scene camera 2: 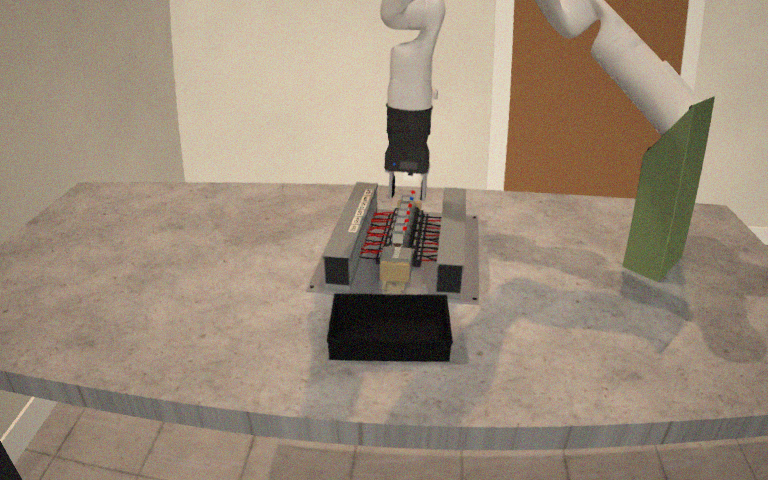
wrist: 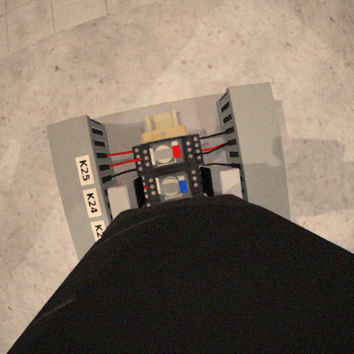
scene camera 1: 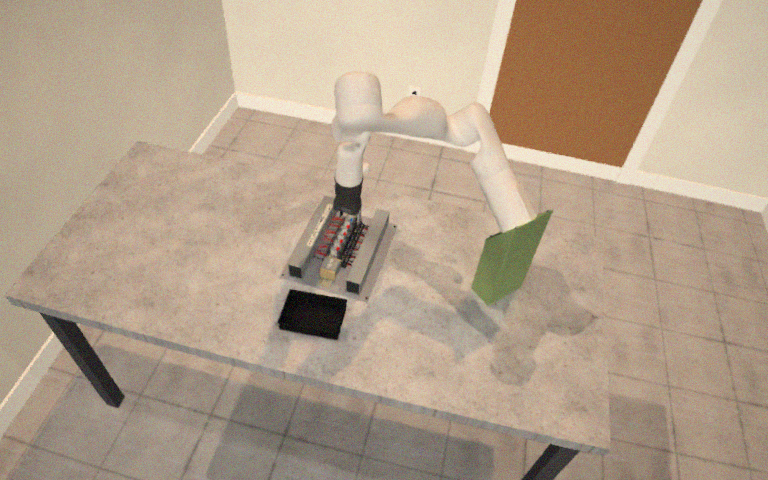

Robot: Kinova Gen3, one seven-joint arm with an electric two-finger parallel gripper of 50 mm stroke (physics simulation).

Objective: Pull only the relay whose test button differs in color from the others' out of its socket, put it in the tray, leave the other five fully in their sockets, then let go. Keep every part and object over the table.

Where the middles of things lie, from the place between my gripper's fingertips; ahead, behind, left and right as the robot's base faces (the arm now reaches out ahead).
Now: the relay (wrist: 171, 186) 2 cm below my hand. Round my hand: black tray (scene camera 2: 361, 326): 4 cm ahead, 33 cm to the left, 7 cm below; baseplate (scene camera 2: 367, 280): 1 cm ahead, 7 cm to the left, 7 cm below.
